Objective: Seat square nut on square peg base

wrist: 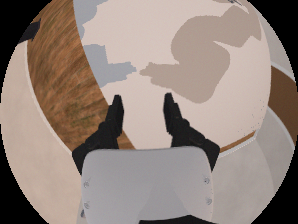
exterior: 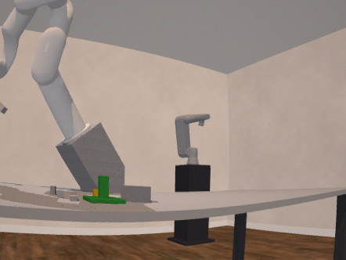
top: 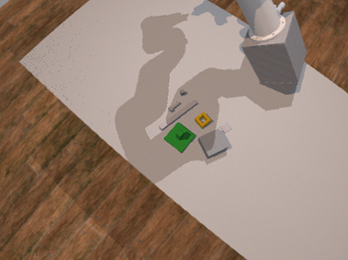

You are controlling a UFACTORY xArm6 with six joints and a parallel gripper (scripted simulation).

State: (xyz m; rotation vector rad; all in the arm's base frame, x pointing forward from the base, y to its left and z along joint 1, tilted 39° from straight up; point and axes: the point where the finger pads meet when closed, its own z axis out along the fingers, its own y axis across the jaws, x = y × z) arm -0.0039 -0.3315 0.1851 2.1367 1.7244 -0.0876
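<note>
Right now the grey bar is 380 mm ahead of my hand, 300 mm to the left of it and 160 mm below it. Round my hand: grey block 470 mm to the left, 390 mm ahead, 140 mm below.
</note>
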